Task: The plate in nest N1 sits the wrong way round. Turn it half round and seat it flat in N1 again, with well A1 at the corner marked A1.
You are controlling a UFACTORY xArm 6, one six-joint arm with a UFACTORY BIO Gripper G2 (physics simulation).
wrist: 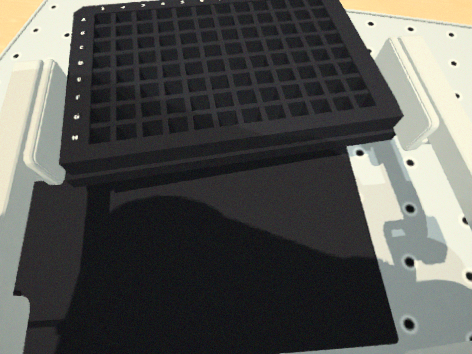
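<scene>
The black plate (pixel 225 70) is held between the two pale fingers of my gripper (pixel 234 142), one finger at each short side. Its wells face up. Row letters A to H run down its left edge, and column numbers run along the far edge from the left, so the A1 corner is at the far left in this view. A wide dark flat piece (pixel 295 215) lies below and nearer than the plate, largely in shadow. No N1 label or A1 corner mark can be read on it, and the plate hides its far part.
A pale deck (pixel 435 165) with round holes surrounds the dark piece. Shadows fall across the dark piece and the deck at the right. A strip of wood-coloured surface (pixel 425 9) shows beyond the deck at the top.
</scene>
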